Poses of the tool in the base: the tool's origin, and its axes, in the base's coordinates. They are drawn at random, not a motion.
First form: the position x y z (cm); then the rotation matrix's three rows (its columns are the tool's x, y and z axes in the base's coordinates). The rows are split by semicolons.
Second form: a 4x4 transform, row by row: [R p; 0 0 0 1], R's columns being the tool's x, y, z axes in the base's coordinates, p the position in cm. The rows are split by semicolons. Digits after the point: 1 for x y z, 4 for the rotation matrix.
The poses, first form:
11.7 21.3 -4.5; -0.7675 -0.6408 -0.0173; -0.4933 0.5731 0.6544; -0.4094 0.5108 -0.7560
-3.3 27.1 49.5; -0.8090 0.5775 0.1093; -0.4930 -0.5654 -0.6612; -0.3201 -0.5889 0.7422
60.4 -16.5 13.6; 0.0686 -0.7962 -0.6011; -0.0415 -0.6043 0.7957; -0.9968 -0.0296 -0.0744
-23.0 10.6 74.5; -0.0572 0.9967 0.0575; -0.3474 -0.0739 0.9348; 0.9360 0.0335 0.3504
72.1 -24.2 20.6; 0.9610 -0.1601 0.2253; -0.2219 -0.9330 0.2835; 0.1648 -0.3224 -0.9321
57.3 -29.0 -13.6; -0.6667 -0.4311 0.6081; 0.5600 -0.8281 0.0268; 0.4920 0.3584 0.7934
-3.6 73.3 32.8; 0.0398 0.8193 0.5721; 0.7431 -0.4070 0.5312; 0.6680 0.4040 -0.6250
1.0 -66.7 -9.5; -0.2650 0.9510 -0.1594; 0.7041 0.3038 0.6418; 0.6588 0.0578 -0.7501
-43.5 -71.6 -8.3; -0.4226 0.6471 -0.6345; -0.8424 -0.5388 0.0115; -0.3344 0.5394 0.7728
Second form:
-0.7675 -0.6408 -0.0173 11.7; -0.4933 0.5731 0.6544 21.3; -0.4094 0.5108 -0.7560 -4.5; 0 0 0 1
-0.8090 0.5775 0.1093 -3.3; -0.4930 -0.5654 -0.6612 27.1; -0.3201 -0.5889 0.7422 49.5; 0 0 0 1
0.0686 -0.7962 -0.6011 60.4; -0.0415 -0.6043 0.7957 -16.5; -0.9968 -0.0296 -0.0744 13.6; 0 0 0 1
-0.0572 0.9967 0.0575 -23.0; -0.3474 -0.0739 0.9348 10.6; 0.9360 0.0335 0.3504 74.5; 0 0 0 1
0.9610 -0.1601 0.2253 72.1; -0.2219 -0.9330 0.2835 -24.2; 0.1648 -0.3224 -0.9321 20.6; 0 0 0 1
-0.6667 -0.4311 0.6081 57.3; 0.5600 -0.8281 0.0268 -29.0; 0.4920 0.3584 0.7934 -13.6; 0 0 0 1
0.0398 0.8193 0.5721 -3.6; 0.7431 -0.4070 0.5312 73.3; 0.6680 0.4040 -0.6250 32.8; 0 0 0 1
-0.2650 0.9510 -0.1594 1.0; 0.7041 0.3038 0.6418 -66.7; 0.6588 0.0578 -0.7501 -9.5; 0 0 0 1
-0.4226 0.6471 -0.6345 -43.5; -0.8424 -0.5388 0.0115 -71.6; -0.3344 0.5394 0.7728 -8.3; 0 0 0 1

